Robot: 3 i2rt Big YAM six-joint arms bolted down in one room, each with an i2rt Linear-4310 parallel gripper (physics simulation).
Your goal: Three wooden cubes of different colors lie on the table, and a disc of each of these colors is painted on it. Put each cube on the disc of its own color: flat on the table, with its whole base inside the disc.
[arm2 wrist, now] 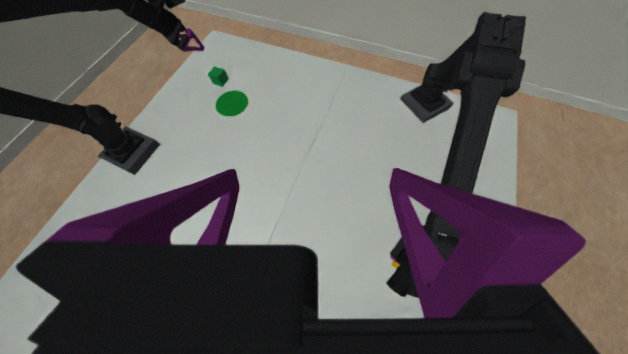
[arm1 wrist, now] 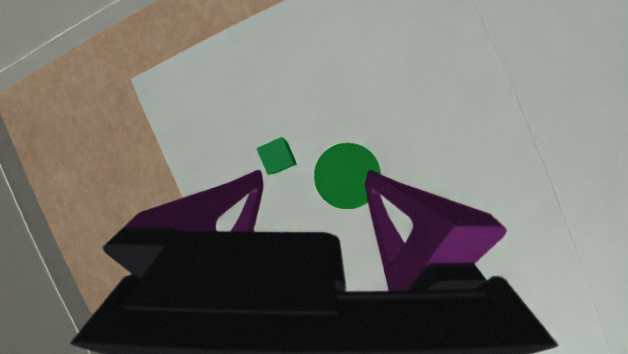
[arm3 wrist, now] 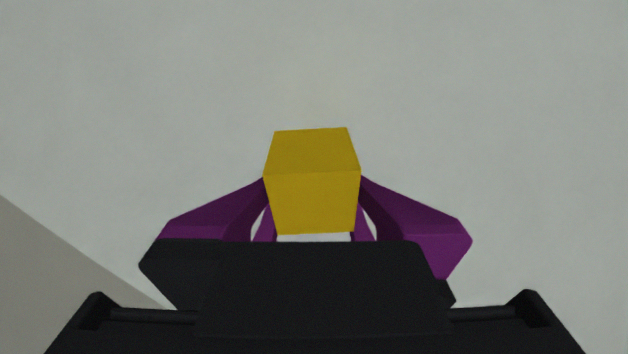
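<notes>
A green cube [arm1 wrist: 276, 156] [arm2 wrist: 217, 76] lies on the table beside the green disc [arm1 wrist: 345, 175] [arm2 wrist: 231, 103], apart from it. My arm1 gripper [arm1 wrist: 314, 175] is open and empty above the table, with the cube ahead of its left fingertip and the disc by its right one. My arm2 gripper [arm2 wrist: 315, 172] is open and empty, high above the table. My arm3 gripper [arm3 wrist: 312, 180] is shut on a yellow cube [arm3 wrist: 312, 200], holding it at the fingertips; a bit of this cube [arm2 wrist: 395, 264] shows in the arm2 wrist view. The blue cube, blue disc and yellow disc do not show.
In the arm2 wrist view, arm1 [arm2 wrist: 155, 17] reaches in at the upper left, its fingers near the table corner. Arm3 [arm2 wrist: 467, 135] stretches down the right side. A dark base plate [arm2 wrist: 145, 159] stands at the left, another [arm2 wrist: 423, 113] at the right. Walls stand beyond the table [arm2 wrist: 320, 125].
</notes>
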